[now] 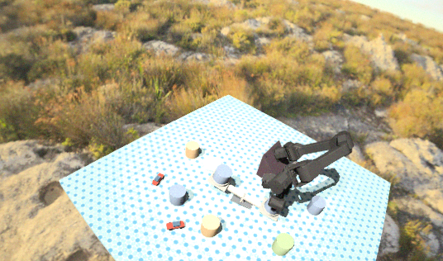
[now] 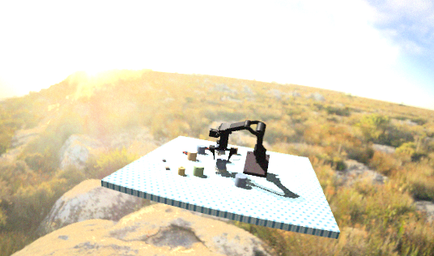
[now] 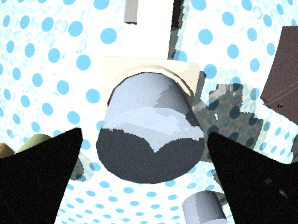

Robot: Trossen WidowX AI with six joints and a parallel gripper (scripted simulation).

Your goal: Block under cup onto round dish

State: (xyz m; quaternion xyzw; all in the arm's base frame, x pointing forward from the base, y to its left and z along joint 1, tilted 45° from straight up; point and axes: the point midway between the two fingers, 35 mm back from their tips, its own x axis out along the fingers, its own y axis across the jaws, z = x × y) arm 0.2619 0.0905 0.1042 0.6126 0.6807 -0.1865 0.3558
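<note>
The green block is 40 mm below my gripper tip. Also, from my gripper tip: grey cup 260 mm to the right, 60 mm ahead, 30 mm above; then pale round dish 380 mm to the right, 80 mm below, 40 mm behind; then balance beam 130 mm to the right, 40 mm below, 30 mm ahead.
</note>
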